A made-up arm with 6 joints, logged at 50 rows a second.
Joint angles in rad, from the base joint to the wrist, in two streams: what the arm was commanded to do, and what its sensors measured. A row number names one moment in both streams.
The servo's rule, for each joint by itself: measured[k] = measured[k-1] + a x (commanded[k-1-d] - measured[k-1]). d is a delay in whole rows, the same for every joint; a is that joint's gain. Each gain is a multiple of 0.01, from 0.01 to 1. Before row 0 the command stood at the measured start. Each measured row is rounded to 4 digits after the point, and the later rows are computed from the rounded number. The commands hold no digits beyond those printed.
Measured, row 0:
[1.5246, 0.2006, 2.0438, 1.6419, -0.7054, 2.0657]
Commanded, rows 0 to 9:
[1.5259, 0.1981, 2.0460, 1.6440, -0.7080, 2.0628]
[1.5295, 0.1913, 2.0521, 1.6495, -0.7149, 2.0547]
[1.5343, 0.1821, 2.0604, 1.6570, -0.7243, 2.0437]
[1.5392, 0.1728, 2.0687, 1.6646, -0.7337, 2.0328]
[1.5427, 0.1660, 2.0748, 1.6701, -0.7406, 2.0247]
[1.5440, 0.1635, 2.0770, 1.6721, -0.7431, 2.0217]
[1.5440, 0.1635, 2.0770, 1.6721, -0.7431, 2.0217]
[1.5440, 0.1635, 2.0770, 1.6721, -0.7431, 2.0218]
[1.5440, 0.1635, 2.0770, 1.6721, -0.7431, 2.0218]
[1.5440, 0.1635, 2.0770, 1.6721, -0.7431, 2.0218]
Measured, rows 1 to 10:
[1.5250, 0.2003, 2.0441, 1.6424, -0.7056, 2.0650]
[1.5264, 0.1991, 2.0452, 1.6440, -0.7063, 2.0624]
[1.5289, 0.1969, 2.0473, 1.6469, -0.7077, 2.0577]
[1.5322, 0.1938, 2.0503, 1.6508, -0.7098, 2.0515]
[1.5356, 0.1902, 2.0537, 1.6550, -0.7123, 2.0448]
[1.5383, 0.1867, 2.0570, 1.6588, -0.7148, 2.0390]
[1.5401, 0.1837, 2.0598, 1.6617, -0.7171, 2.0347]
[1.5413, 0.1811, 2.0622, 1.6640, -0.7192, 2.0315]
[1.5422, 0.1788, 2.0643, 1.6658, -0.7211, 2.0291]
[1.5428, 0.1768, 2.0661, 1.6672, -0.7229, 2.0273]
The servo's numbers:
d 0
a 0.32 0.13 0.14 0.22 0.08 0.25

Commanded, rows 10 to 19:
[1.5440, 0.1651, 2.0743, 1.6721, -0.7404, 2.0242]
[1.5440, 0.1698, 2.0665, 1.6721, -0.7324, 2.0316]
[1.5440, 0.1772, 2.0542, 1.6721, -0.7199, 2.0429]
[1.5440, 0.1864, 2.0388, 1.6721, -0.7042, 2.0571]
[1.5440, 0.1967, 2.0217, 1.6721, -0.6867, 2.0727]
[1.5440, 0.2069, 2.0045, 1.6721, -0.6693, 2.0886]
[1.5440, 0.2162, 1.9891, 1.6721, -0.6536, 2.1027]
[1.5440, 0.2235, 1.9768, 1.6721, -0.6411, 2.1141]
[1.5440, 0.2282, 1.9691, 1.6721, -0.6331, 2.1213]
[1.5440, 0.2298, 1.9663, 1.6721, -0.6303, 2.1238]
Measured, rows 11 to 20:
[1.5432, 0.1753, 2.0672, 1.6683, -0.7243, 2.0265]
[1.5435, 0.1746, 2.0671, 1.6691, -0.7249, 2.0278]
[1.5437, 0.1749, 2.0653, 1.6698, -0.7245, 2.0316]
[1.5438, 0.1764, 2.0616, 1.6703, -0.7229, 2.0380]
[1.5439, 0.1790, 2.0560, 1.6707, -0.7200, 2.0467]
[1.5439, 0.1826, 2.0488, 1.6710, -0.7159, 2.0572]
[1.5439, 0.1870, 2.0404, 1.6712, -0.7109, 2.0686]
[1.5439, 0.1917, 2.0315, 1.6714, -0.7053, 2.0800]
[1.5439, 0.1964, 2.0228, 1.6716, -0.6995, 2.0903]
[1.5439, 0.2007, 2.0149, 1.6717, -0.6940, 2.0987]

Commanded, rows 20 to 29:
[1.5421, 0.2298, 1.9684, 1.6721, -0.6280, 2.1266]
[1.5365, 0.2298, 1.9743, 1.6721, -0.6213, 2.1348]
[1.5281, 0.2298, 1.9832, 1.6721, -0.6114, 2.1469]
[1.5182, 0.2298, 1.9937, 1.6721, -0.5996, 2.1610]
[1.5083, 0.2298, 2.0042, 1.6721, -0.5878, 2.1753]
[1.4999, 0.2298, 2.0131, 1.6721, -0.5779, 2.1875]
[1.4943, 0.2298, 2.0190, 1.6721, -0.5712, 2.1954]
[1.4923, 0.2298, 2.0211, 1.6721, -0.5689, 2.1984]
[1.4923, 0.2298, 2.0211, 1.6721, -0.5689, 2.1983]
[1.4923, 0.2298, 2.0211, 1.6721, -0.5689, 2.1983]
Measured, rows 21 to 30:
[1.5433, 0.2045, 2.0084, 1.6718, -0.6887, 2.1057]
[1.5411, 0.2078, 2.0036, 1.6719, -0.6833, 2.1130]
[1.5369, 0.2107, 2.0007, 1.6719, -0.6775, 2.1215]
[1.5309, 0.2132, 1.9997, 1.6719, -0.6713, 2.1314]
[1.5237, 0.2154, 2.0003, 1.6719, -0.6646, 2.1424]
[1.5161, 0.2173, 2.0021, 1.6719, -0.6577, 2.1537]
[1.5091, 0.2189, 2.0045, 1.6719, -0.6508, 2.1641]
[1.5037, 0.2203, 2.0068, 1.6719, -0.6442, 2.1727]
[1.5001, 0.2215, 2.0088, 1.6719, -0.6382, 2.1791]
[1.4976, 0.2226, 2.0105, 1.6719, -0.6327, 2.1839]

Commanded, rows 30 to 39:
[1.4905, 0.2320, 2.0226, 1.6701, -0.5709, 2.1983]
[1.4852, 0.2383, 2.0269, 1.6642, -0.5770, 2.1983]
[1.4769, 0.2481, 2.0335, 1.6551, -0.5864, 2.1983]
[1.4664, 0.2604, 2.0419, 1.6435, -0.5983, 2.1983]
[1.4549, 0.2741, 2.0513, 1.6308, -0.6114, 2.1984]
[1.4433, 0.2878, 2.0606, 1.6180, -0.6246, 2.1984]
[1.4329, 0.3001, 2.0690, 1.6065, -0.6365, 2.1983]
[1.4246, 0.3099, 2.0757, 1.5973, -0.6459, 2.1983]
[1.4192, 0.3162, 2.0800, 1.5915, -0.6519, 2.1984]
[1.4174, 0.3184, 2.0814, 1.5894, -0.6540, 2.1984]
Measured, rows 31 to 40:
[1.4953, 0.2238, 2.0122, 1.6715, -0.6278, 2.1875]
[1.4921, 0.2257, 2.0143, 1.6699, -0.6237, 2.1902]
[1.4872, 0.2286, 2.0170, 1.6666, -0.6207, 2.1922]
[1.4805, 0.2327, 2.0205, 1.6615, -0.6189, 2.1937]
[1.4723, 0.2381, 2.0248, 1.6547, -0.6183, 2.1949]
[1.4630, 0.2446, 2.0298, 1.6466, -0.6188, 2.1958]
[1.4534, 0.2518, 2.0353, 1.6378, -0.6202, 2.1964]
[1.4442, 0.2594, 2.0410, 1.6289, -0.6223, 2.1969]
[1.4362, 0.2668, 2.0465, 1.6207, -0.6247, 2.1973]
[1.4302, 0.2735, 2.0514, 1.6138, -0.6270, 2.1976]

